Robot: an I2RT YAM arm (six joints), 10 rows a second.
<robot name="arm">
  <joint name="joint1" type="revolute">
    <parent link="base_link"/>
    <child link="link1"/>
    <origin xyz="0 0 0.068"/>
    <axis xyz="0 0 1"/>
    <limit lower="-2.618" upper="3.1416"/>
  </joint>
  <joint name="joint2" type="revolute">
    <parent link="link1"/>
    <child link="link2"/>
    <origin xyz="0.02 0.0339 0.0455" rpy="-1.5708 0 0"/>
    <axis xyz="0 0 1"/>
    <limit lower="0" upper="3.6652"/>
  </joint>
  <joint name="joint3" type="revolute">
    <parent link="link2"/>
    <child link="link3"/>
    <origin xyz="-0.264 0 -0.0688" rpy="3.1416 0 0"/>
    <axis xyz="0 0 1"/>
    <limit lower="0" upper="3.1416"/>
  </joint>
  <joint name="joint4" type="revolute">
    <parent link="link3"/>
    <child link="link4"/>
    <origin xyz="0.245 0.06 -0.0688"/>
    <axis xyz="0 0 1"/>
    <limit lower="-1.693" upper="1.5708"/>
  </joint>
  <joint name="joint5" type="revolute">
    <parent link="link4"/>
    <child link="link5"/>
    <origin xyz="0.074 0.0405 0.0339" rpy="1.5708 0 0"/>
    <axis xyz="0 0 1"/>
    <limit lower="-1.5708" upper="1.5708"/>
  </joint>
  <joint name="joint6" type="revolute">
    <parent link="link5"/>
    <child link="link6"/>
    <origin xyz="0.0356 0 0.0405" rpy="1.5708 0 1.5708"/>
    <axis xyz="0 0 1"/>
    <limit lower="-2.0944" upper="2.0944"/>
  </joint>
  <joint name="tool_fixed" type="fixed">
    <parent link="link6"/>
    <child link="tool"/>
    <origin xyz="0 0 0" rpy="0 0 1.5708"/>
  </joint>
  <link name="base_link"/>
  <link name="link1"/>
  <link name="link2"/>
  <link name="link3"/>
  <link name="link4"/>
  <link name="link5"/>
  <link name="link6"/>
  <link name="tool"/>
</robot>
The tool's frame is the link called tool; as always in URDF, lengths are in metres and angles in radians.
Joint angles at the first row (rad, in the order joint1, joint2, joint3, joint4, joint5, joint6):
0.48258, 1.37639, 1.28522, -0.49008, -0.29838, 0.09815
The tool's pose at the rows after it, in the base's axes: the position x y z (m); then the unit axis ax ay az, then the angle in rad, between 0 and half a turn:
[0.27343 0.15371 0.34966 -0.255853 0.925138 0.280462 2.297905]
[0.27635 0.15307 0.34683 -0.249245 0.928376 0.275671 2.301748]
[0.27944 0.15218 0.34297 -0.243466 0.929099 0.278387 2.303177]
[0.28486 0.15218 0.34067 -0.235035 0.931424 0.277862 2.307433]
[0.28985 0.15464 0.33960 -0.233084 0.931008 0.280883 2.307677]
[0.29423 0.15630 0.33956 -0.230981 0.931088 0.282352 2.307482]
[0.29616 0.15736 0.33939 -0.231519 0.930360 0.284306 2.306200]
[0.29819 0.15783 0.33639 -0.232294 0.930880 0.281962 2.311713]
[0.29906 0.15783 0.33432 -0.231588 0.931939 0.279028 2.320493]
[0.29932 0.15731 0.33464 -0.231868 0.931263 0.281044 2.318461]
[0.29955 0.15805 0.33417 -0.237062 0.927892 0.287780 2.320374]
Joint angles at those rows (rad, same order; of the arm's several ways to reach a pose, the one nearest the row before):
0.47930, 1.39640, 1.30116, -0.49625, -0.29343, 0.09684
0.47410, 1.40512, 1.29979, -0.49348, -0.28542, 0.10103
0.46654, 1.41180, 1.28952, -0.47580, -0.29140, 0.10881
0.45906, 1.42990, 1.29708, -0.46944, -0.29071, 0.11839
0.45867, 1.44984, 1.30901, -0.45878, -0.29425, 0.12412
0.45715, 1.46698, 1.32337, -0.45444, -0.29594, 0.12810
0.45712, 1.47459, 1.32844, -0.44912, -0.29913, 0.12886
0.45571, 1.48314, 1.32691, -0.44660, -0.29912, 0.12470
0.45473, 1.48817, 1.32710, -0.45253, -0.29759, 0.12282
0.45255, 1.48752, 1.32654, -0.44944, -0.30219, 0.12277
0.45260, 1.48912, 1.32468, -0.44299, -0.31831, 0.11975

